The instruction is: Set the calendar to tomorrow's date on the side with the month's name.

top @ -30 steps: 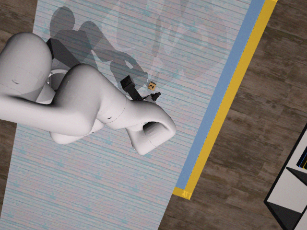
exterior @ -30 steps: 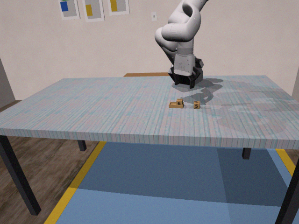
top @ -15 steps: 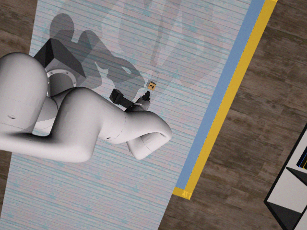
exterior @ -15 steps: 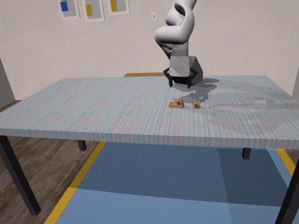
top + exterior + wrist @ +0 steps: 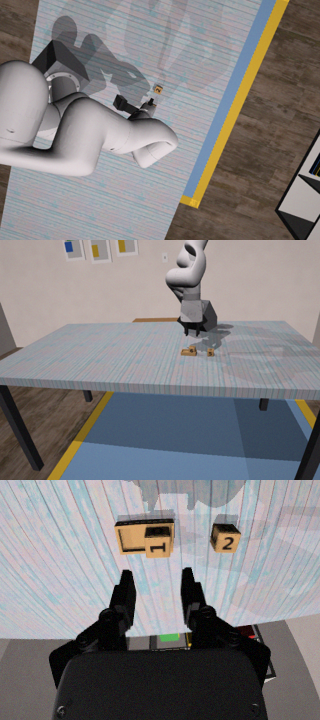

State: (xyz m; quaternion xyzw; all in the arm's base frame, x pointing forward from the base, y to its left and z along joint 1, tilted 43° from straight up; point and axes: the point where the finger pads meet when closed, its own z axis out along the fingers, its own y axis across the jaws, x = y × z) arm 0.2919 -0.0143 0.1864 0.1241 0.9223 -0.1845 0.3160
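Right now my hand is 90 mm above the wooden digit cube. The rest, counted from my hand: wooden calendar tray: 110 mm below, 10 mm to the right, 10 mm behind.
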